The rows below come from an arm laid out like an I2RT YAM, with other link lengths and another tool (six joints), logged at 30 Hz.
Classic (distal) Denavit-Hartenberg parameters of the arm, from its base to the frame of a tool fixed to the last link. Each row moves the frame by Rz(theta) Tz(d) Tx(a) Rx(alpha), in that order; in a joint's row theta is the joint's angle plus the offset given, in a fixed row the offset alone. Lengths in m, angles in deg.
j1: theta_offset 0; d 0.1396; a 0.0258; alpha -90
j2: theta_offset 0; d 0; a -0.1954; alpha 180
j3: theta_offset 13.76; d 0; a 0.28; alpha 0
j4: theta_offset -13.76; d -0.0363; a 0.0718; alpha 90
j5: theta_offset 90; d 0.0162; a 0; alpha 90
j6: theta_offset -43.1; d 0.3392; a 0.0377; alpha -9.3
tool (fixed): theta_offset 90; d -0.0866; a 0; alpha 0
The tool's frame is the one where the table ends.
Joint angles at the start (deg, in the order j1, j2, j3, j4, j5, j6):
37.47 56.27 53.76 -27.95 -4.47 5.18
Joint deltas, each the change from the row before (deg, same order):
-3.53 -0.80 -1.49 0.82 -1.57 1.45
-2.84 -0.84 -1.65 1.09 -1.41 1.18
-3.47 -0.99 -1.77 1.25 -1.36 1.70
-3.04 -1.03 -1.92 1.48 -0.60 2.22
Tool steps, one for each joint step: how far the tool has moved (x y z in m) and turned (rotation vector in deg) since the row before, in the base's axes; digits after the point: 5 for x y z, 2 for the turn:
0.01441 -0.01865 -0.00467 1.65 1.19 -2.91
0.01058 -0.01486 -0.00446 1.53 0.81 -2.21
0.01312 -0.02008 -0.00386 1.97 0.85 -3.13
0.01203 -0.02072 -0.00423 2.09 0.76 -3.59

